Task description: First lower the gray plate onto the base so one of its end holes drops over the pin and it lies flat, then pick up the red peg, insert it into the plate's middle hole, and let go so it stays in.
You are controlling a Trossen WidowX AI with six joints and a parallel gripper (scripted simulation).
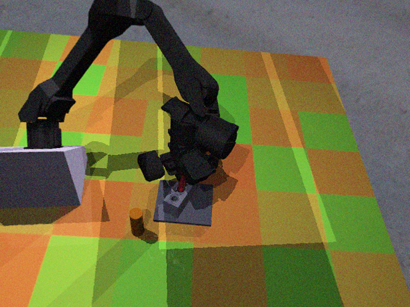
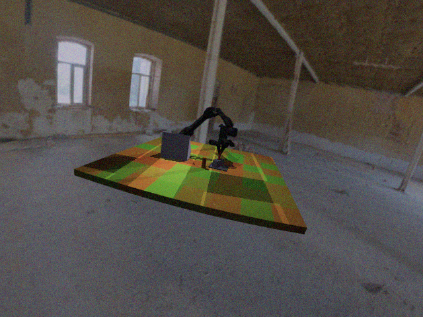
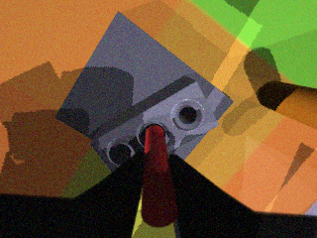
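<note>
Now: the red peg right at my gripper tip. Also, from my gripper tip: orange cylinder: 9 cm behind, 8 cm to the right, 6 cm below; then gray plate: 6 cm below; then dark square base: 9 cm below, 2 cm to the left, 1 cm ahead.
</note>
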